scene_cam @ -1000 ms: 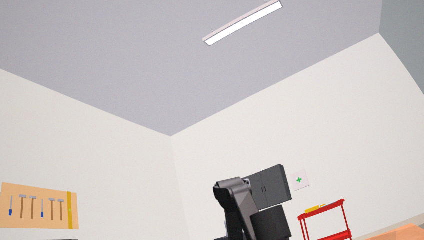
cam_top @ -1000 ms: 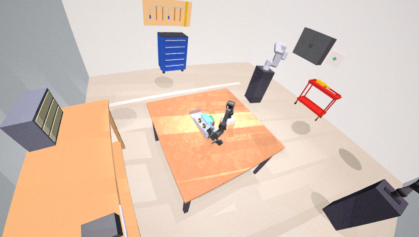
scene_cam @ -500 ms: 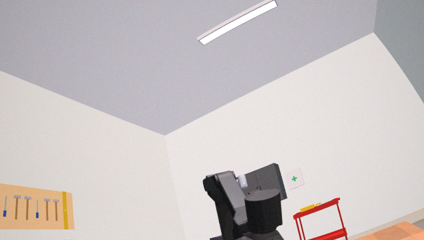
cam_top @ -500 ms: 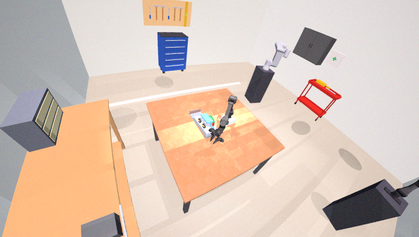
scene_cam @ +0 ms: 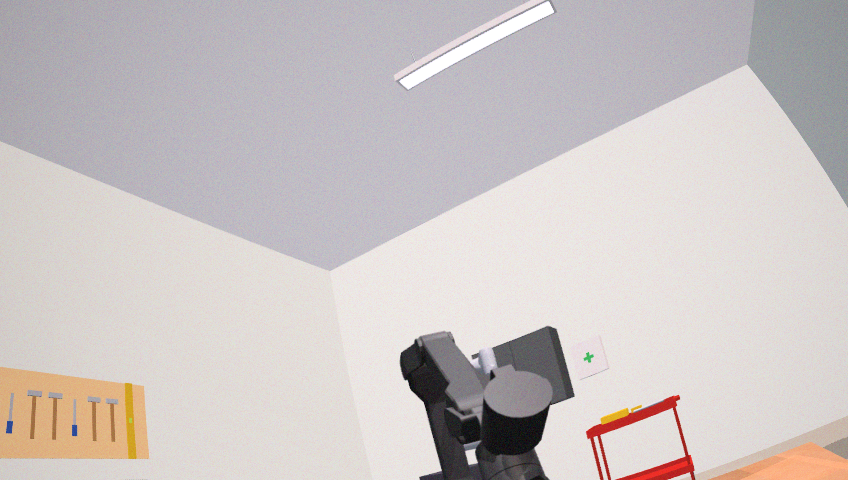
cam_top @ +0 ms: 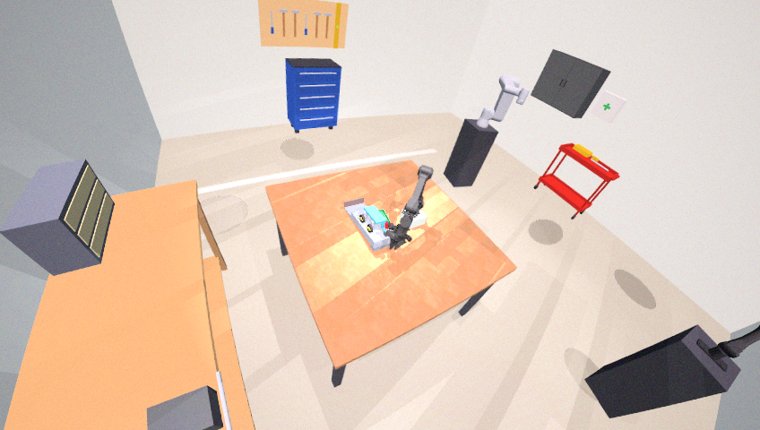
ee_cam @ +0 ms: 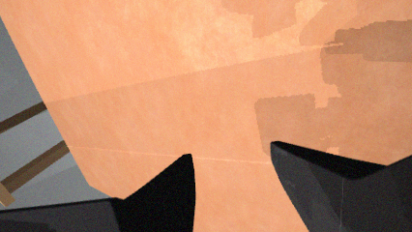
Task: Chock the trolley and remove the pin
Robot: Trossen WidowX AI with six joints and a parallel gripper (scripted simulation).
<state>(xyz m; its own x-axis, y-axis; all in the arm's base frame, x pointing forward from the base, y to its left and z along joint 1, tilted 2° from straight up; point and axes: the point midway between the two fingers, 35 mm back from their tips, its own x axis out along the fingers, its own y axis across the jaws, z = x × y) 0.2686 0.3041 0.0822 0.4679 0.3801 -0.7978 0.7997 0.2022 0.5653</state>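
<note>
Right now the yellow chock is 12 cm behind my gripper tip, 13 cm to the right of it and 10 cm below it. The rest, counted from my gripper tip: red-headed stop pin 1 cm behind, 14 cm to the right, 1 cm above; then trolley 3 cm ahead, 24 cm to the right; then grey ramp 3 cm ahead, 25 cm to the right, 7 cm below.
</note>
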